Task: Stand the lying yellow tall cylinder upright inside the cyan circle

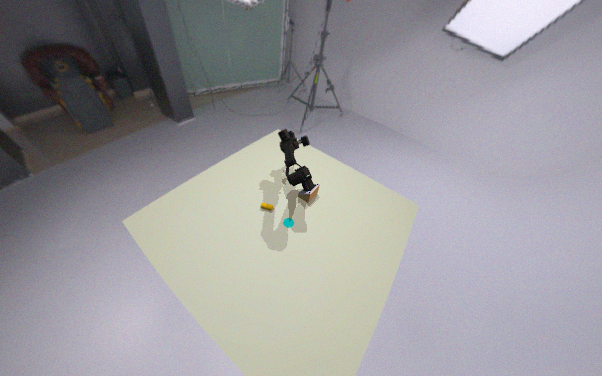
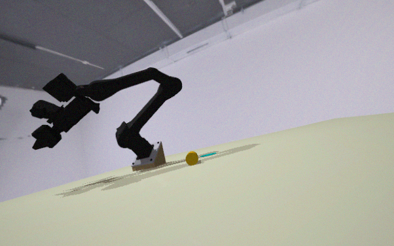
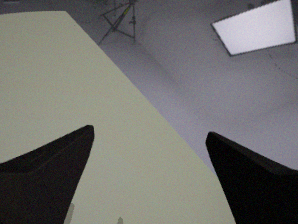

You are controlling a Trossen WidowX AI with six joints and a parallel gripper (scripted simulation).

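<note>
Now: the yellow cylinder 45 cm ahead of my gripper tip, 15 cm below it and 13 cm to the left of it. Round my gripper tip: cyan circle: 45 cm ahead, 29 cm to the left, 17 cm below.
</note>
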